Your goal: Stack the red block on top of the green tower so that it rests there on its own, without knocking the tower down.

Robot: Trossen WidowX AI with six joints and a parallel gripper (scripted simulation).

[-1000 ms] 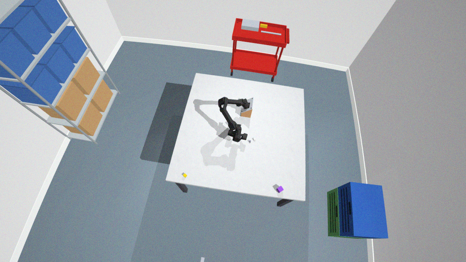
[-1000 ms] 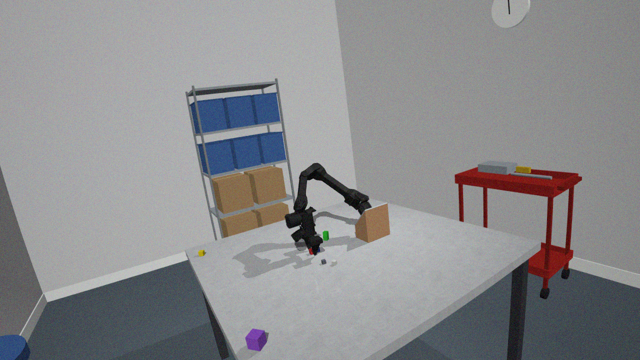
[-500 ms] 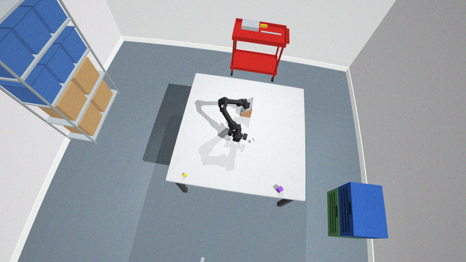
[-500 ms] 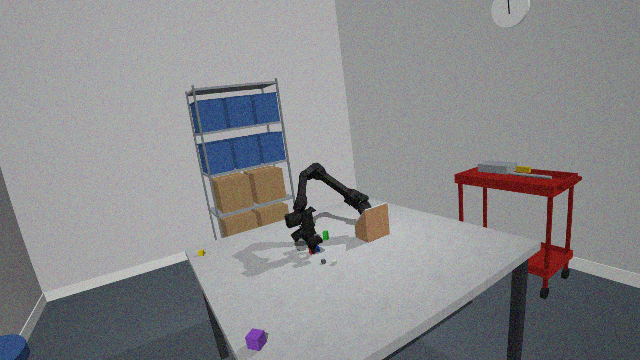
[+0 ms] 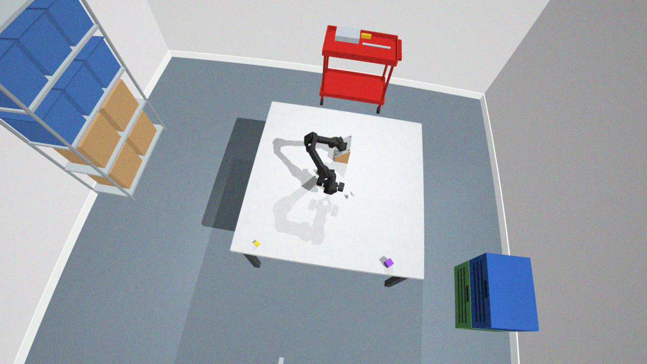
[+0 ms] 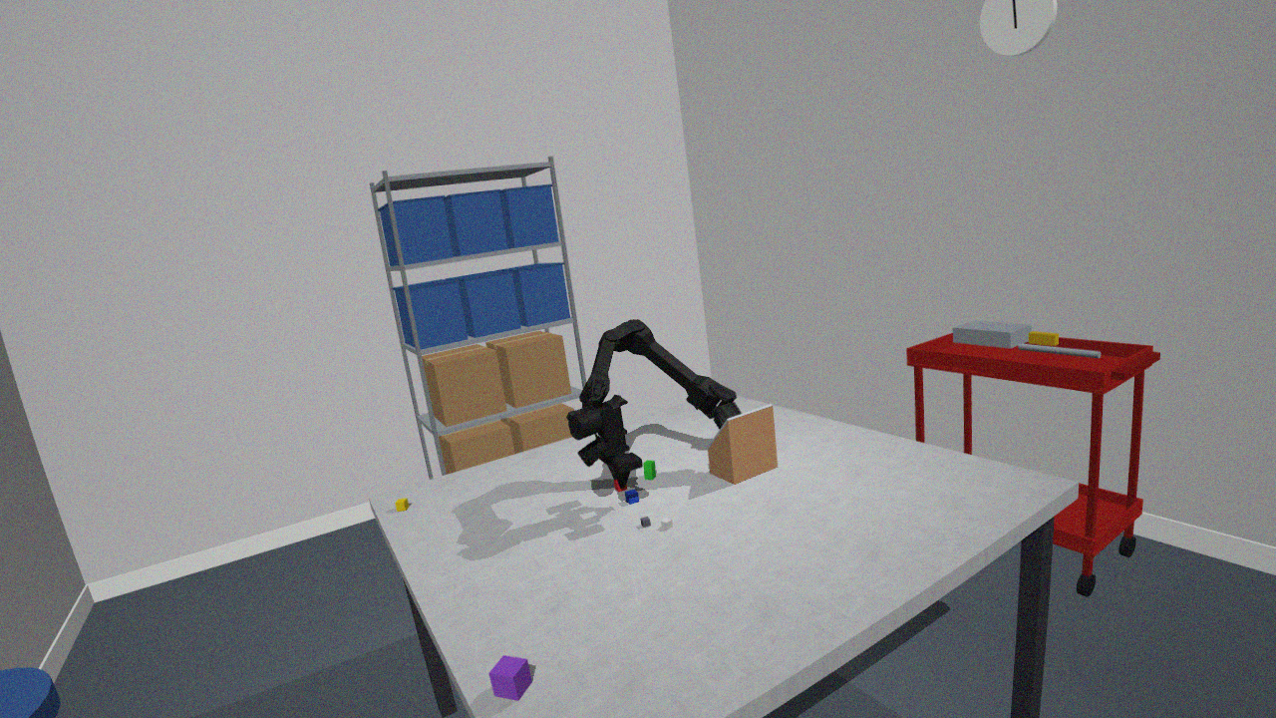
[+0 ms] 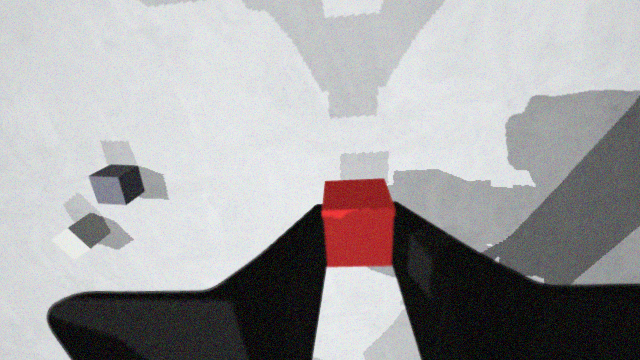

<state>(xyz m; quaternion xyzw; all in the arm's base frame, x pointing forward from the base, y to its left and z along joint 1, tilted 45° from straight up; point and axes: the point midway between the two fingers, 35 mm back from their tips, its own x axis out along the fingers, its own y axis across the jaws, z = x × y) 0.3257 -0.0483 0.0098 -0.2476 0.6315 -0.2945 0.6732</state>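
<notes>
Right now my gripper tip is 30 mm past the blue cube and 40 mm above it. Also, from my gripper tip: red block (right at my gripper tip); then white cube (20 mm behind, 170 mm to the left, 40 mm below); then dark grey cube (10 mm ahead, 130 mm to the left, 40 mm below).
</notes>
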